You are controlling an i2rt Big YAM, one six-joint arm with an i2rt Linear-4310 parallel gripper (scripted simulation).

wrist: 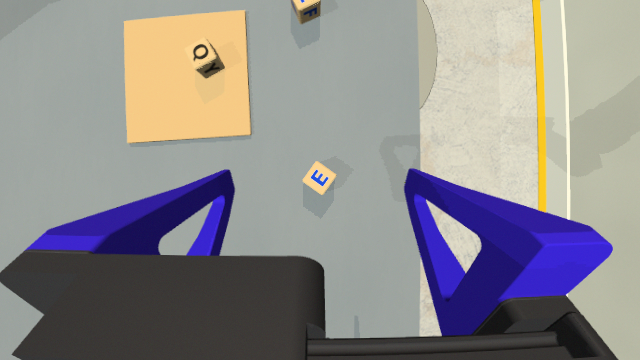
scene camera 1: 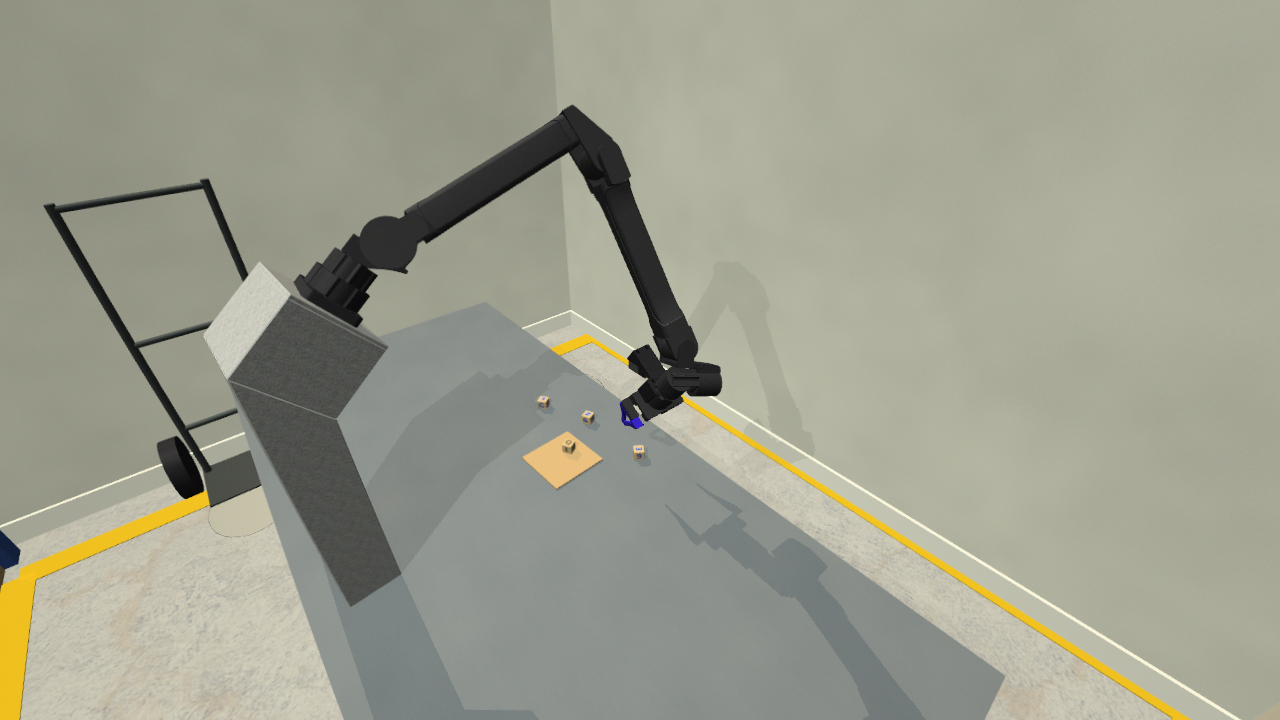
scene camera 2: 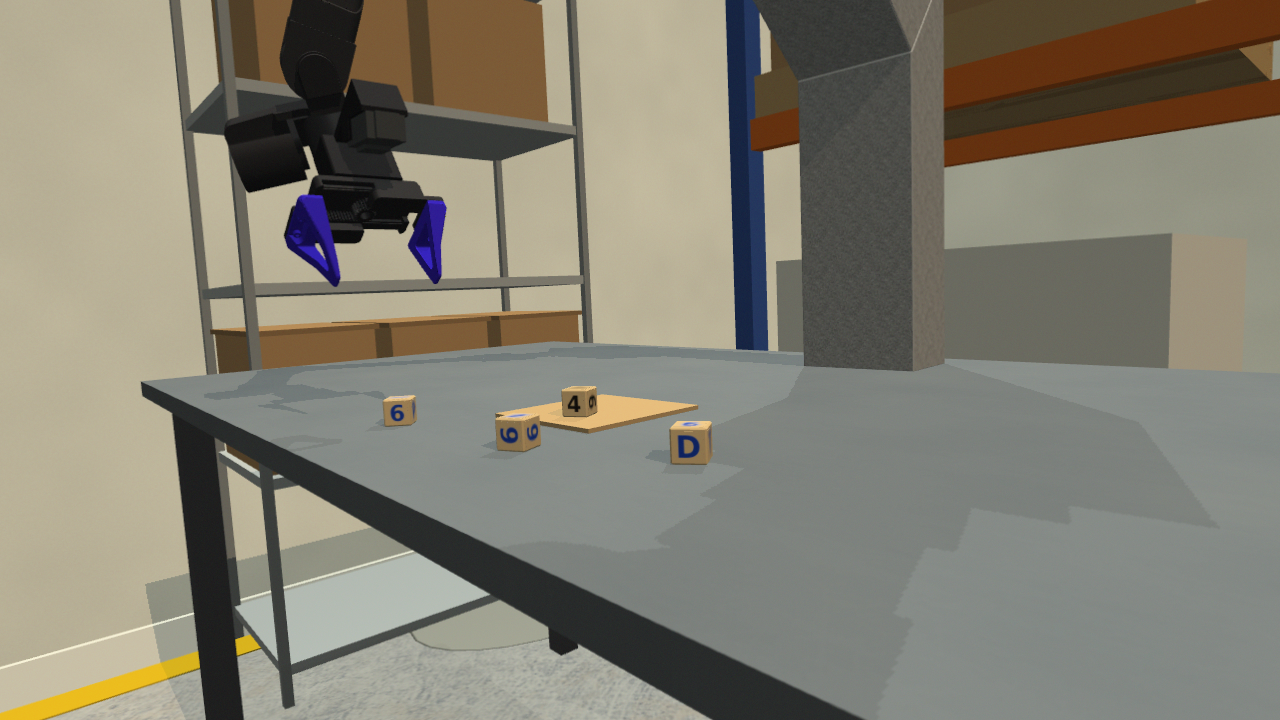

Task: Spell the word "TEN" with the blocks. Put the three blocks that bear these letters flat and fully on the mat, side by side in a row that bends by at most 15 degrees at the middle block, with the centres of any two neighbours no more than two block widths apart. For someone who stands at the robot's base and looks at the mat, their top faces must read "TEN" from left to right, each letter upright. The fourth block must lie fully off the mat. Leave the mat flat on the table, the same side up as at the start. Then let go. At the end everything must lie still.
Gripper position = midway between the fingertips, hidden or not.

Note:
In view: the gripper (scene camera 2: 390, 281), a block (scene camera 2: 518, 432) and a tan mat (scene camera 2: 613, 411).
The tan mat is seen too in the wrist view (wrist: 167, 99) and in scene camera 1 (scene camera 1: 558, 468). The gripper is seen too in the wrist view (wrist: 319, 179) and in scene camera 1 (scene camera 1: 639, 413).

